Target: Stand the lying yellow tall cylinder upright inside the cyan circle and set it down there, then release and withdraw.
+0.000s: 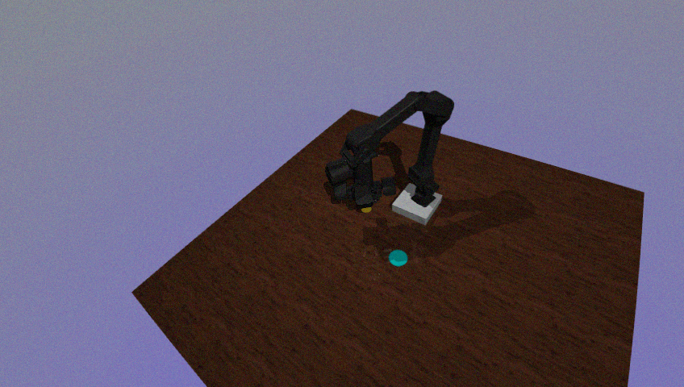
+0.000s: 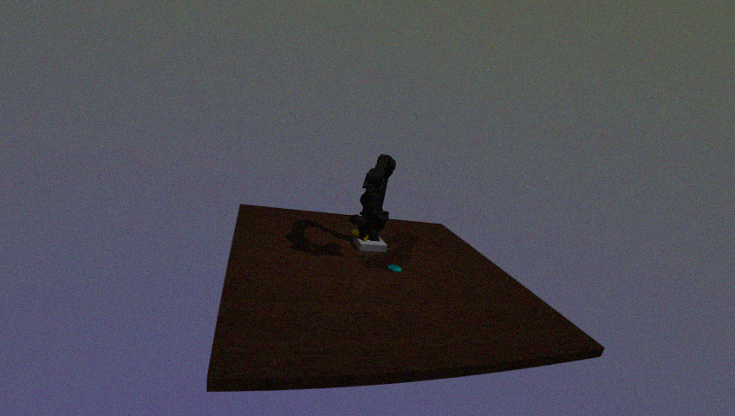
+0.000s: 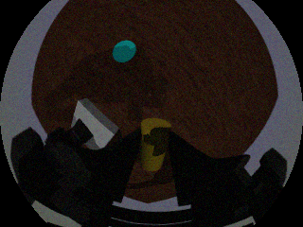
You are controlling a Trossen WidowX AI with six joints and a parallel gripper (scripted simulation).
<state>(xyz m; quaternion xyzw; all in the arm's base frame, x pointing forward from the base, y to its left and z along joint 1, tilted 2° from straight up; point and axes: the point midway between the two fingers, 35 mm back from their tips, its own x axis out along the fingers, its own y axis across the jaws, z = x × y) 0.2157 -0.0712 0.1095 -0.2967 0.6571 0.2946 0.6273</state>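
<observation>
My gripper tip is 2 cm short of the cyan circle, 16 cm to the right of it and 11 cm above it. Round my gripper tip: yellow tall cylinder 1 cm behind, 2 cm to the right.
</observation>
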